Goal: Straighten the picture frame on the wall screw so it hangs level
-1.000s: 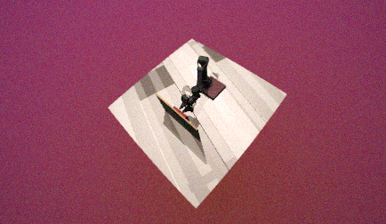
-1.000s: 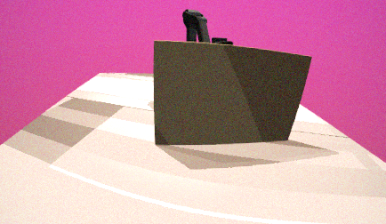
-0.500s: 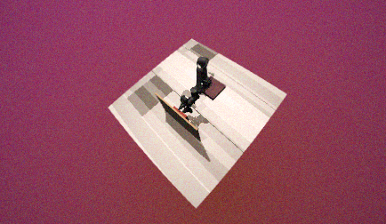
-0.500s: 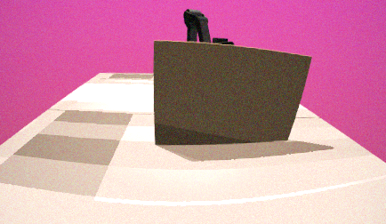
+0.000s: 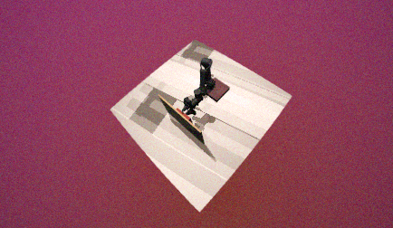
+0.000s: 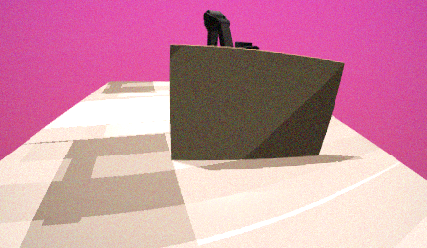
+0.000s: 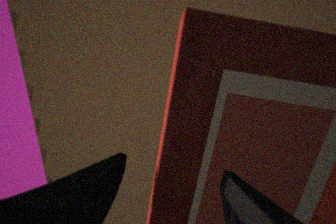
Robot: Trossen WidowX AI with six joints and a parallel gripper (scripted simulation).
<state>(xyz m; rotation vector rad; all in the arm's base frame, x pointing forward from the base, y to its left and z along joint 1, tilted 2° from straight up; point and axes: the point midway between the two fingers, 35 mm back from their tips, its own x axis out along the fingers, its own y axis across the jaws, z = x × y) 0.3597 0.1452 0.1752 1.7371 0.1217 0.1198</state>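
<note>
The picture frame is 1 cm ahead of my gripper tip, 2 cm to the left of it and 5 cm below it. From my gripper tip the other things lie so: wall panel 2 cm ahead, 1 cm to the left, 6 cm below.
</note>
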